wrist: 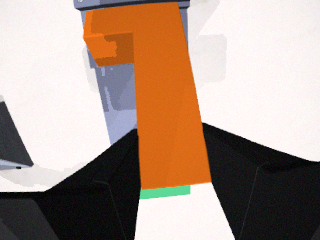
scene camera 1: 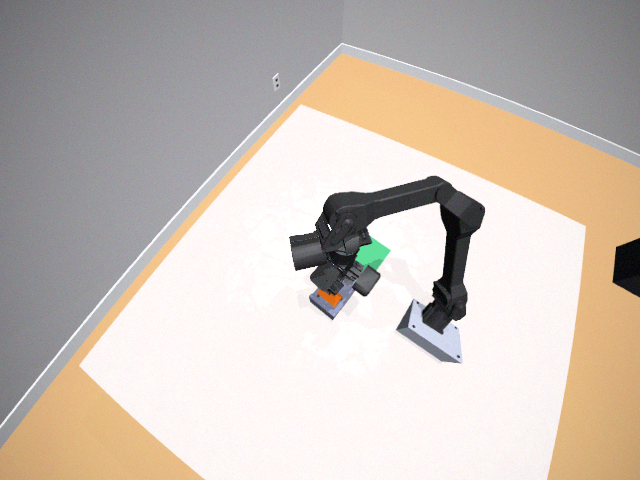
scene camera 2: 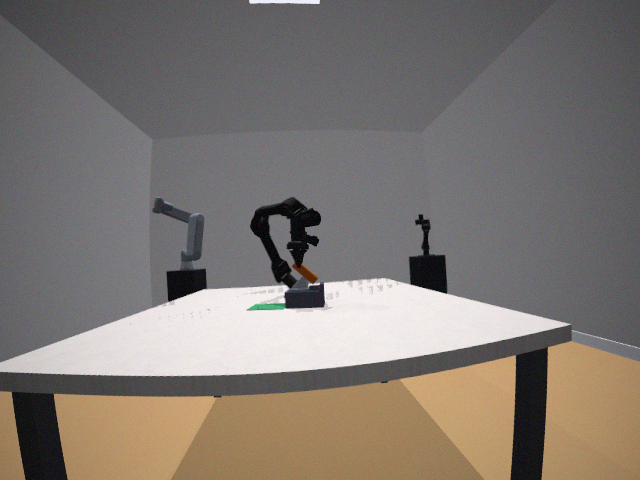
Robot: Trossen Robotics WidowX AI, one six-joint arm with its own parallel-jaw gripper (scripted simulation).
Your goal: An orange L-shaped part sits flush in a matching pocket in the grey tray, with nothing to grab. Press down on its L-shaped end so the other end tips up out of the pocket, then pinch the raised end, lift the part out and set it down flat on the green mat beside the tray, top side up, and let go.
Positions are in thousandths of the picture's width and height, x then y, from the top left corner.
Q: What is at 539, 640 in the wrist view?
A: An orange L-shaped part.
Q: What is my gripper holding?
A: An orange L-shaped part.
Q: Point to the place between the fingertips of my gripper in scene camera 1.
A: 529, 568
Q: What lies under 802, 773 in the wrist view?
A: My gripper.
